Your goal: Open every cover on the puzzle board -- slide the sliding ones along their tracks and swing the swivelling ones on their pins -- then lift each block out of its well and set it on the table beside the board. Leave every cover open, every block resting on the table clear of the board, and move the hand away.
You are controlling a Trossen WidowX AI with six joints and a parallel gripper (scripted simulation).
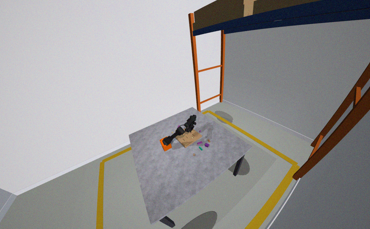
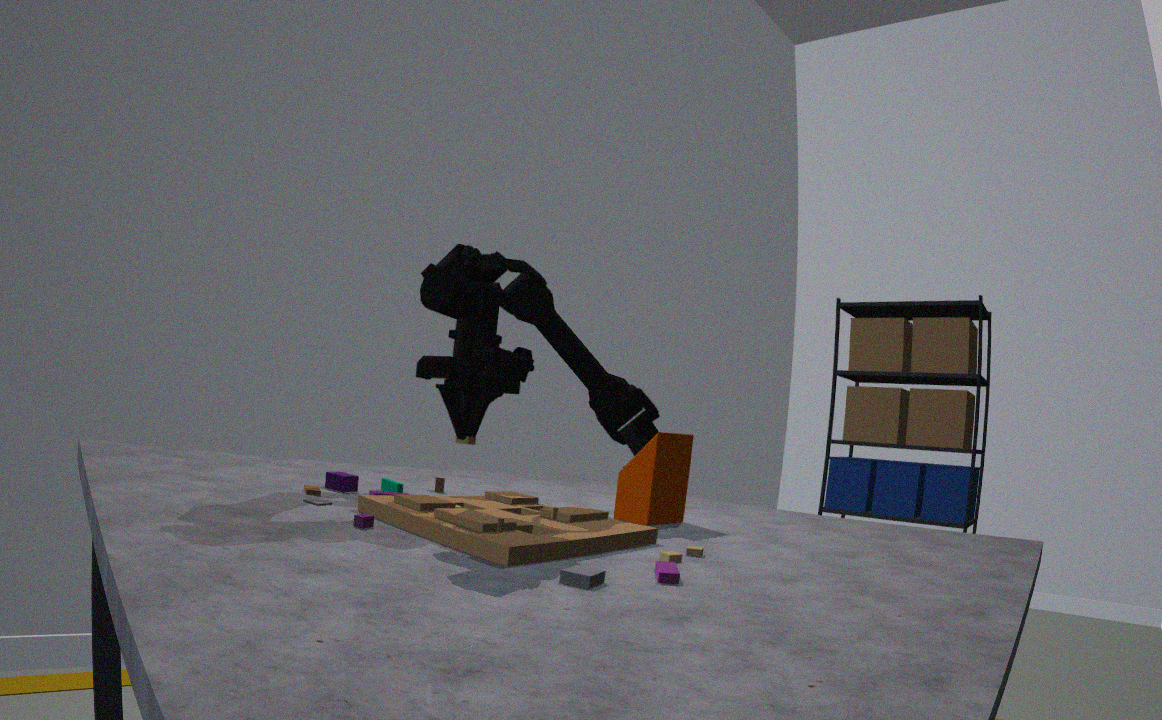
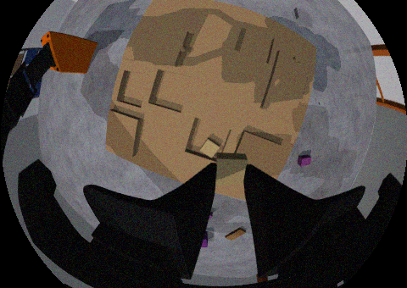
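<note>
My gripper tip is 4 cm past the tan puzzle board, 4 cm to the right of it and 10 cm above it.
</note>
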